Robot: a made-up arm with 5 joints.
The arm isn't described. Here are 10 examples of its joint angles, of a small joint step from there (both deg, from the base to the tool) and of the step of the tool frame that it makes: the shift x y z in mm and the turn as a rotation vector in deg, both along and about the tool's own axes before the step.
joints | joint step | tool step
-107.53 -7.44 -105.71 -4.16 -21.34 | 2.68 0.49 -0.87 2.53 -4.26 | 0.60 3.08 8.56 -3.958 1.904 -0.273
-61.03 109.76 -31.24 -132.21 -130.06 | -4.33 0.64 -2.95 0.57 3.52 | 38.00 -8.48 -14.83 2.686 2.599 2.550
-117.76 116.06 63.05 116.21 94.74 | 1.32 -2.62 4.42 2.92 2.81 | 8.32 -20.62 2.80 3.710 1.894 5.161
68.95 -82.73 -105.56 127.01 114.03 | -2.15 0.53 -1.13 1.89 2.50 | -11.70 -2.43 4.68 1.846 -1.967 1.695
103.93 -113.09 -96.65 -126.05 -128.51 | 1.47 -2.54 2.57 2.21 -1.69 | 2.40 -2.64 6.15 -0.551 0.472 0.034
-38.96 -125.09 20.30 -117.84 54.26 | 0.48 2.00 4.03 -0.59 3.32 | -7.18 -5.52 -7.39 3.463 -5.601 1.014
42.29 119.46 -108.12 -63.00 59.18 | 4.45 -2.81 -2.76 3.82 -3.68 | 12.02 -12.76 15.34 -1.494 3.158 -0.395
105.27 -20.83 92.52 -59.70 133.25 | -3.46 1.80 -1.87 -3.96 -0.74 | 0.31 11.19 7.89 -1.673 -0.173 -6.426
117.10 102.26 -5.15 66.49 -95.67 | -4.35 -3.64 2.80 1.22 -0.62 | -3.74 4.57 -27.48 -3.831 0.649 -0.597
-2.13 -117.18 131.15 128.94 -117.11 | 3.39 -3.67 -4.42 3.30 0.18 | -9.30 -10.89 13.69 9.032 -3.453 -1.136
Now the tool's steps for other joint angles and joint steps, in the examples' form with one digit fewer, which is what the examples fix.
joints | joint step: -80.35 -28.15 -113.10 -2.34 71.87 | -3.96 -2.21 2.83 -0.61 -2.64
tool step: 2.9 8.7 -5.1 -3.28 4.81 -5.34
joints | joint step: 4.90 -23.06 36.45 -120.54 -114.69 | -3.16 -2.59 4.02 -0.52 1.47
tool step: -20.4 -23.1 10.1 -0.95 -6.16 -4.08
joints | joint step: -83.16 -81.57 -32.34 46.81 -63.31 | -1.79 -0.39 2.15 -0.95 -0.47
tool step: 13.3 -4.0 10.0 2.54 3.63 -0.22
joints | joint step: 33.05 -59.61 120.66 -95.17 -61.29 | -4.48 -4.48 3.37 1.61 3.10
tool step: 2.5 -15.1 -14.7 -6.24 -10.08 -1.30
